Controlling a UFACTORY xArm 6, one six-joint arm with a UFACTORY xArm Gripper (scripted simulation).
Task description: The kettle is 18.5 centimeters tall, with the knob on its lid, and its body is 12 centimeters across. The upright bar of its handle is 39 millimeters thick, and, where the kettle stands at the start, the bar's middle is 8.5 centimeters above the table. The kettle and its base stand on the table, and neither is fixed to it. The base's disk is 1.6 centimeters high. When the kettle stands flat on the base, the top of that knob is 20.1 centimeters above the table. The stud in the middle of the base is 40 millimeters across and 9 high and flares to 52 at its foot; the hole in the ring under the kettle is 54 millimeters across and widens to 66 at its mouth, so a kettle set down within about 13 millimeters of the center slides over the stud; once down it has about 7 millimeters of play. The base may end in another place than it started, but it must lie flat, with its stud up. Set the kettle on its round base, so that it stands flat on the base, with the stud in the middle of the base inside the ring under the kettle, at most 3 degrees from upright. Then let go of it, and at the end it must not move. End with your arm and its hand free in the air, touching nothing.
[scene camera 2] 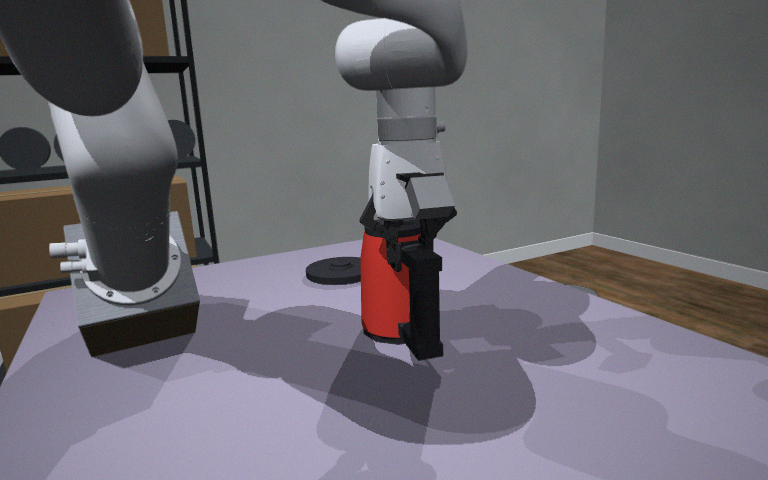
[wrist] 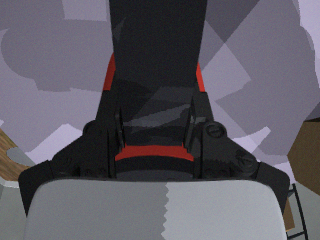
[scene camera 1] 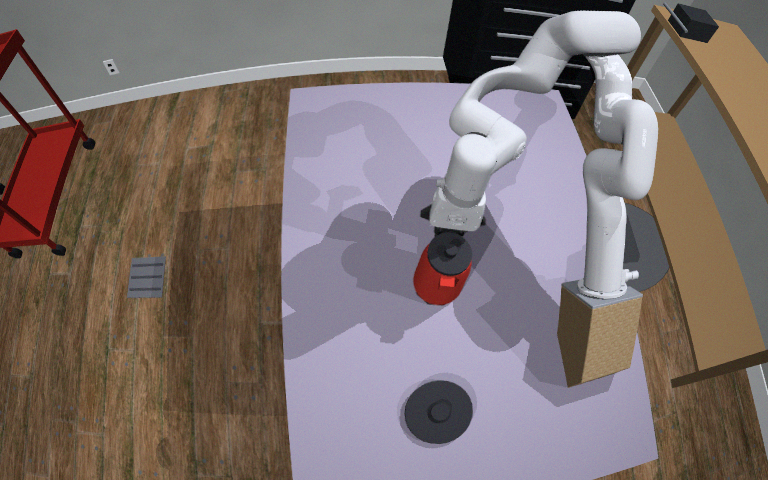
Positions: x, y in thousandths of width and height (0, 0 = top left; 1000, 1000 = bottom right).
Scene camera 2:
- my gripper: 535, 557
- round dark base: 442, 564
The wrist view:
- my gripper: 483, 365
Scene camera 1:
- my gripper: 584, 486
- round dark base: 571, 859
